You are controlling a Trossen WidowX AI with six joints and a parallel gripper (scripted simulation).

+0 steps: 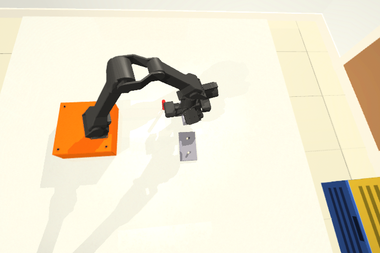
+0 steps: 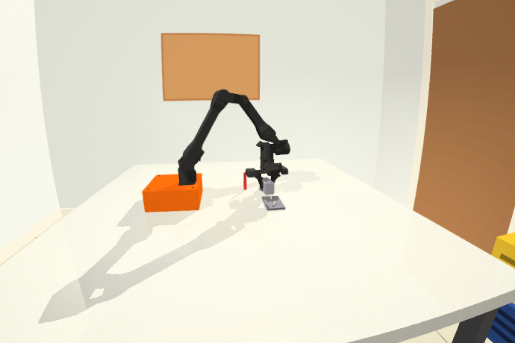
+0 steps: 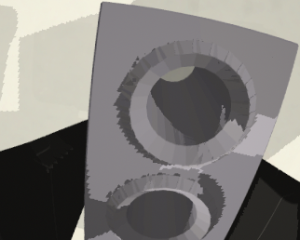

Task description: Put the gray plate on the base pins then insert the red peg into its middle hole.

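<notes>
My gripper tip is 10 mm past the gray base and 140 mm to the left of it. The rest, counted from my gripper tip: gray plate 30 mm above; then red peg 90 mm behind, 40 mm to the left, 30 mm above.
</notes>
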